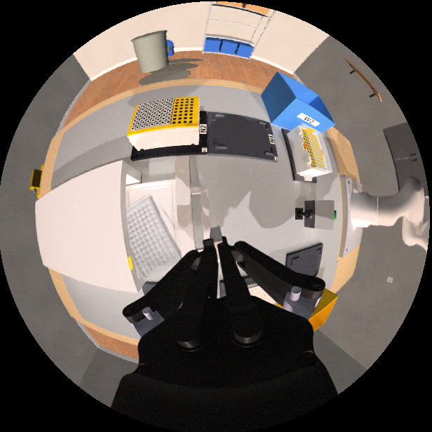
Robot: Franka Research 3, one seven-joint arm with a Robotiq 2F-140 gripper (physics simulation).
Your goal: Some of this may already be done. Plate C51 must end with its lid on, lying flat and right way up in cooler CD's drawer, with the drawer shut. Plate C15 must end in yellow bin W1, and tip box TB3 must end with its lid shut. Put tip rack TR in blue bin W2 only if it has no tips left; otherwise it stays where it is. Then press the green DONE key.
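Observation:
My gripper [216, 234] is shut and empty, its tips beside the long handle [201, 215] of the white cooler's open drawer [184, 200]. A clear welled plate [152, 237] lies turned at an angle in that drawer; its label and whether it has a lid cannot be told. The cooler body [82, 220] is at the left. A yellow-topped rack [165, 117] on nest N2 shows pale ringed tips on one side and dark holes on the other. A white box with yellow rows [312, 152] stands by blue bin W2 [295, 102]; its lid state is unclear. The green key [335, 214] is at right.
A dark nest plate [240, 135] lies beside N2, and another [305, 260] lies at lower right. Part of a yellow bin [325, 310] shows behind the gripper. A grey block [320, 214] with a black knob carries the green key. The white robot base [370, 210] stands at right.

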